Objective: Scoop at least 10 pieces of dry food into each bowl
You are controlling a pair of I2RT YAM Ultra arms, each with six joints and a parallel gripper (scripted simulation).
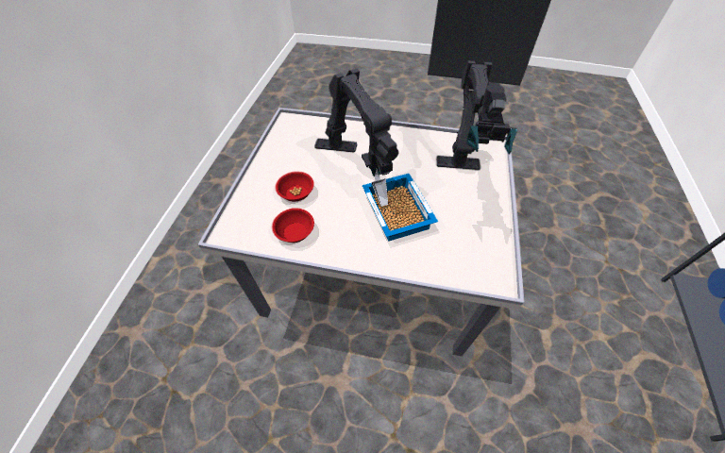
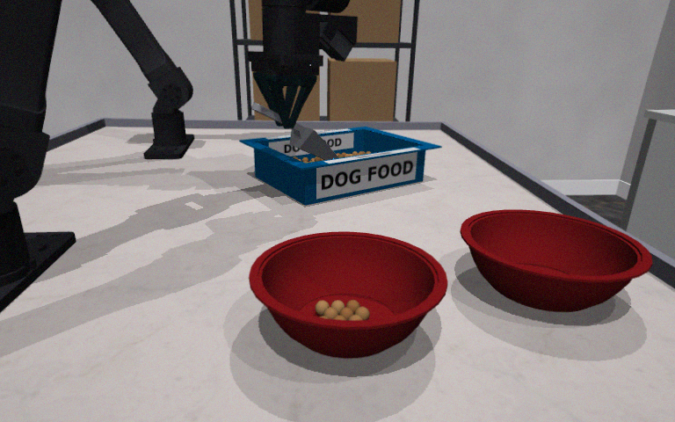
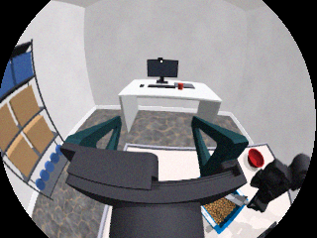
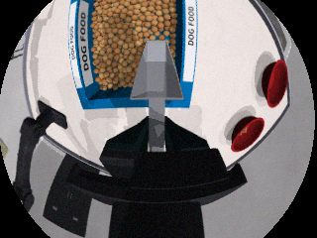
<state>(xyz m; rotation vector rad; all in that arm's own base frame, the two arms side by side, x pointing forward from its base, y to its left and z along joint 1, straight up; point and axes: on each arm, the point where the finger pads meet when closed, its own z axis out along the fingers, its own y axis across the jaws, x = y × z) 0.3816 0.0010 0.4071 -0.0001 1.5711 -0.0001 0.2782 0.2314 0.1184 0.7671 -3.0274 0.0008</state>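
Now: right hand 11 cm to the right of the blue dog food box, 8 cm short of it and 7 cm above it. From my right hand the other things lie so: grey scoop: 3 cm below, 3 cm ahead, 2 cm to the left.
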